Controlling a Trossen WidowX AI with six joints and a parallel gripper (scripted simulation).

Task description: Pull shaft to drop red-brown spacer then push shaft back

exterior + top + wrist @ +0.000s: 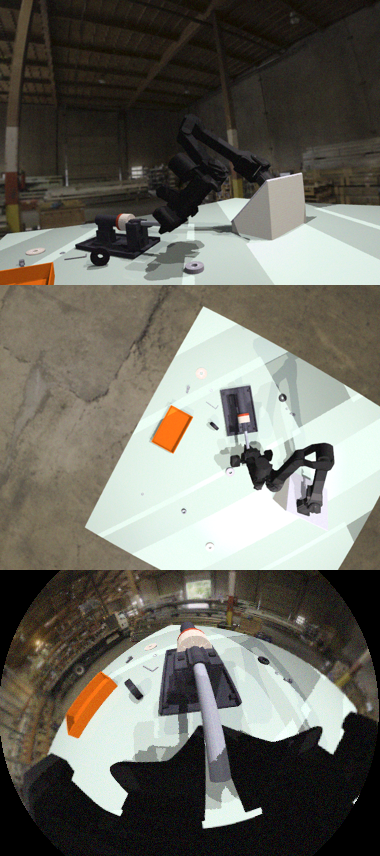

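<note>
The grey shaft lies 40 mm to the right of my gripper tip, 20 mm ahead of it and 20 mm above it. The rest, counted from my gripper tip: cream spacer (90 mm to the right, 50 mm ahead, 20 mm above); then black ring (170 mm ahead, 30 mm to the right, 30 mm below); then red-brown spacer (120 mm to the right, 70 mm ahead, 20 mm above).
</note>
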